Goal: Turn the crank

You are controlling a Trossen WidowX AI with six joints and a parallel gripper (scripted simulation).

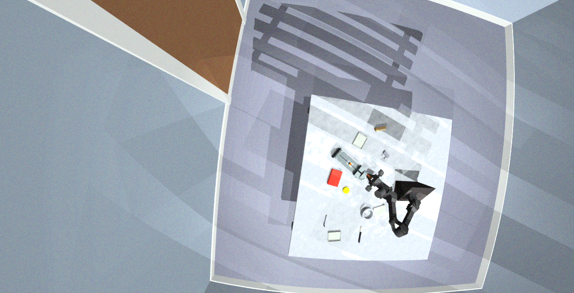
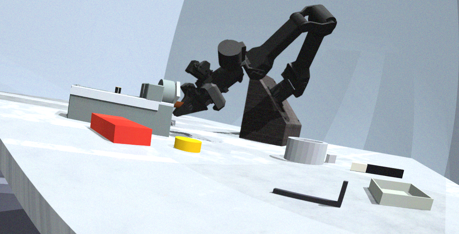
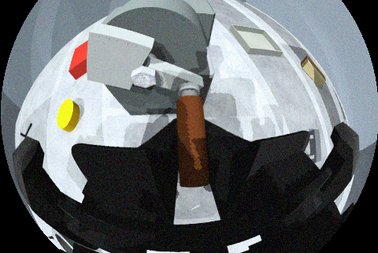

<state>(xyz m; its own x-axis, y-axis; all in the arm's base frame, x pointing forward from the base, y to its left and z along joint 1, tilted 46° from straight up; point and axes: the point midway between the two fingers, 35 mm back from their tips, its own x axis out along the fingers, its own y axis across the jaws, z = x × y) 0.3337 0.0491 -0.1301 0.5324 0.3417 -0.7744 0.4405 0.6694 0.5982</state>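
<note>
Right now my gripper tip is 30 mm below the brown handle, 20 mm past it and 10 mm to the right of it. Round my gripper tip: yellow disc 160 mm to the left, 110 mm ahead, 40 mm below; red pointer 160 mm ahead, 50 mm to the right, 30 mm above; black L-shaped bar 450 mm to the left, 200 mm ahead, 40 mm below.
</note>
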